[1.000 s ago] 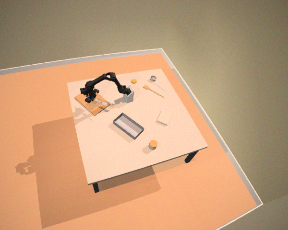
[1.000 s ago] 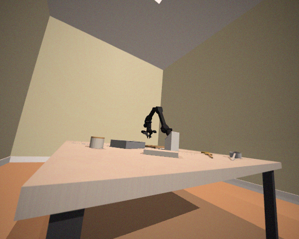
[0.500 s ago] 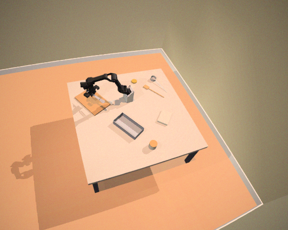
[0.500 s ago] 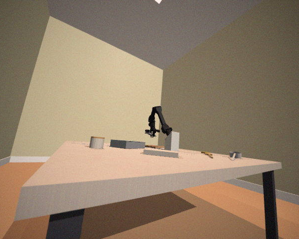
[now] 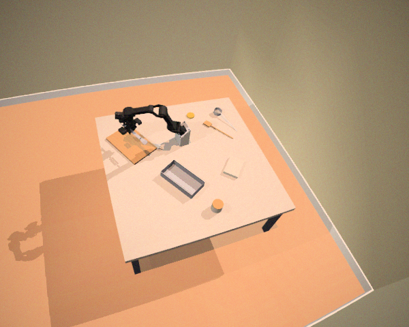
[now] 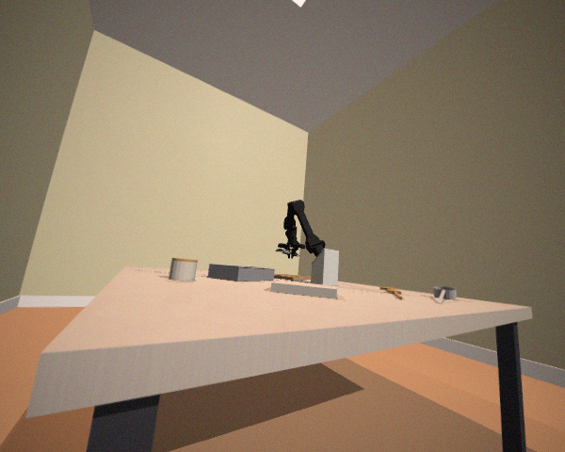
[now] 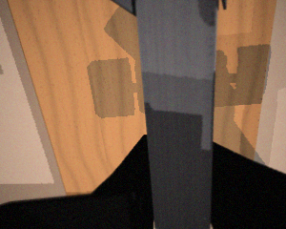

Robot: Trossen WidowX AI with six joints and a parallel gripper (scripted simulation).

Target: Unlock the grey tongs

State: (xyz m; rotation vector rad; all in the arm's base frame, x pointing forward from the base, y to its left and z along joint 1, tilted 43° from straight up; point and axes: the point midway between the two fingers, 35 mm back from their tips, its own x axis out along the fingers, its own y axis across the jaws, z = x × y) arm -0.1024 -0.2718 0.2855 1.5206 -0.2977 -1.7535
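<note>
Right now the wooden board is 120 mm below my gripper tip. From my gripper tip the other things lie so: pale block (690 mm to the left, 490 mm ahead, 110 mm below); then orange disc (590 mm to the left, 160 mm behind, 120 mm below); then roasting tin (470 mm ahead, 250 mm to the left, 100 mm below).
</note>
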